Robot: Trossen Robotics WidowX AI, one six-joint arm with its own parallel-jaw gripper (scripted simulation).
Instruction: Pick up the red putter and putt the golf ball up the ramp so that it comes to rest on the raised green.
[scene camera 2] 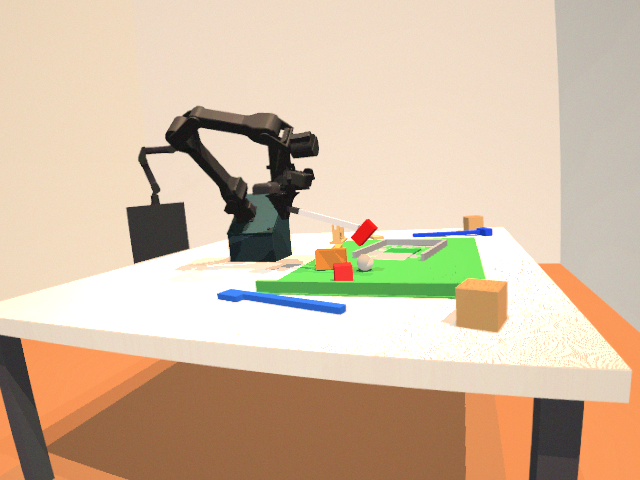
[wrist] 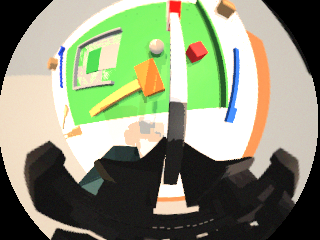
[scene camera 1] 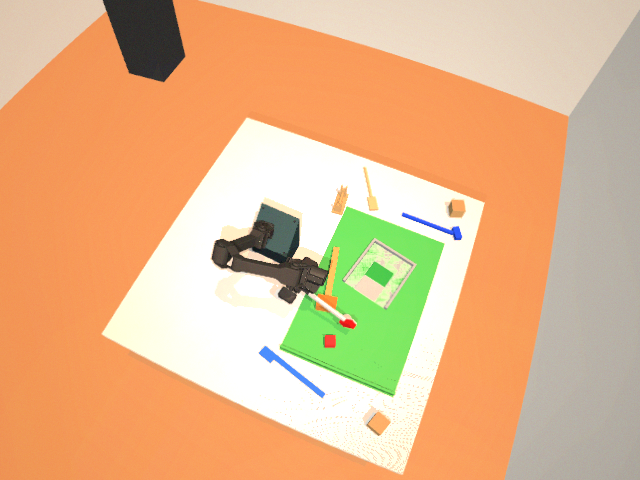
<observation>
same spot on green mat: [scene camera 1: 376,350] = [scene camera 2: 427,277]
</observation>
